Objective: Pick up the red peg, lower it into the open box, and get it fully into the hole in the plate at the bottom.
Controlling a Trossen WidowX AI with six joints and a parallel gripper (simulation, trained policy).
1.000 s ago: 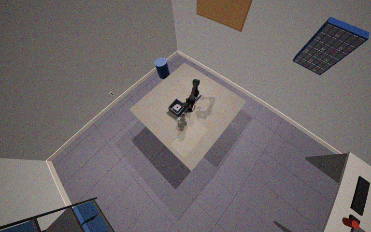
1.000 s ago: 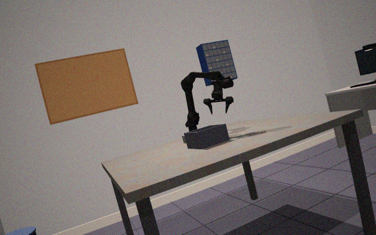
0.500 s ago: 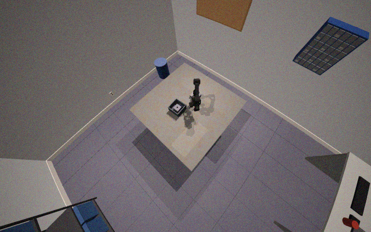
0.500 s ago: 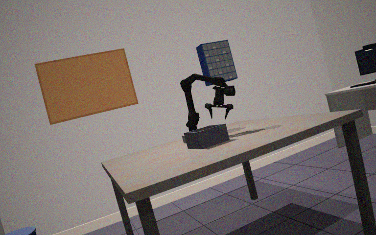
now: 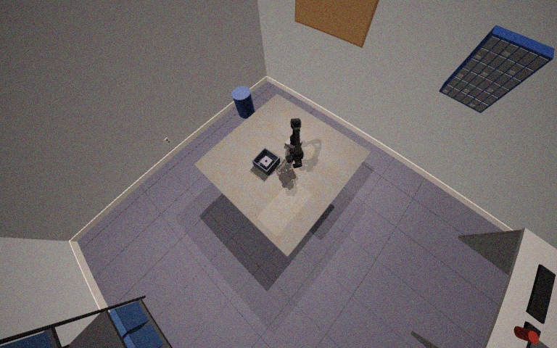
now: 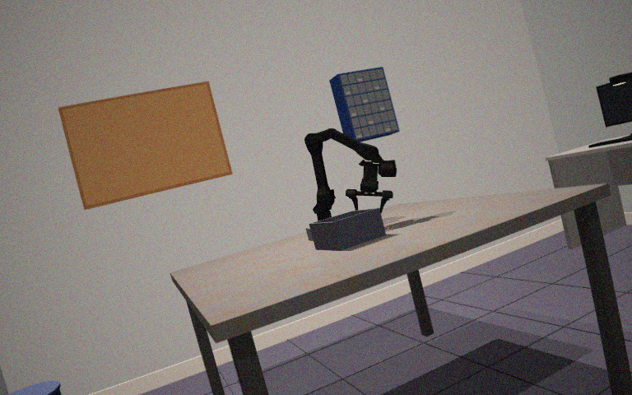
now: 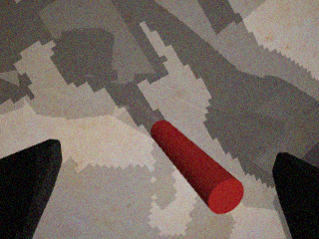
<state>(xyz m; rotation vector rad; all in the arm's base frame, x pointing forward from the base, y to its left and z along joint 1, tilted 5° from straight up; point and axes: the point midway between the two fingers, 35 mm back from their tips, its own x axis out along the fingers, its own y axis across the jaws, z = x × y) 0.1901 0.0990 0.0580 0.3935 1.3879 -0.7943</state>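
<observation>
The red peg lies 20 mm below my gripper tip, 10 mm to the right of it and 10 mm behind it. The rest, counted from my gripper tip: dark box: 210 mm to the right, 140 mm ahead, 30 mm below.
</observation>
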